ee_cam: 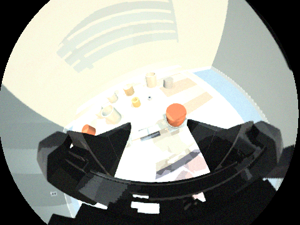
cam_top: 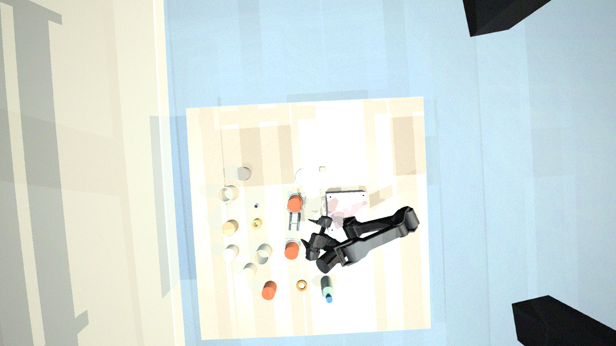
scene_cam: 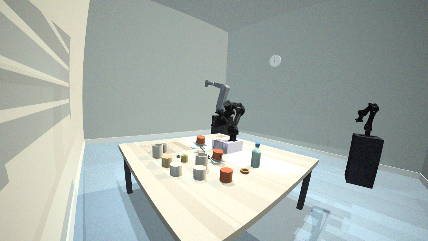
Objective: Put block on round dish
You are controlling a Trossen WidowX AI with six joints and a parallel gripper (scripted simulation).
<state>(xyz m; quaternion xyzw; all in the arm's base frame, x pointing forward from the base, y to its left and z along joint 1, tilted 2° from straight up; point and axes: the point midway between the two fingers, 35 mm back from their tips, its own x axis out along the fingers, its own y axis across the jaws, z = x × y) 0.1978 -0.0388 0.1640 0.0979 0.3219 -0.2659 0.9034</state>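
Now: the pale grey-blue block 100 mm ahead of my gripper tip, 140 mm to the left of it and 190 mm below it. Round my gripper tip: bottle (40 mm behind, 380 mm to the left, 120 mm below); round white dish (40 mm behind, 210 mm to the right, 230 mm below); orange ring (100 mm ahead, 370 mm to the left, 230 mm below).
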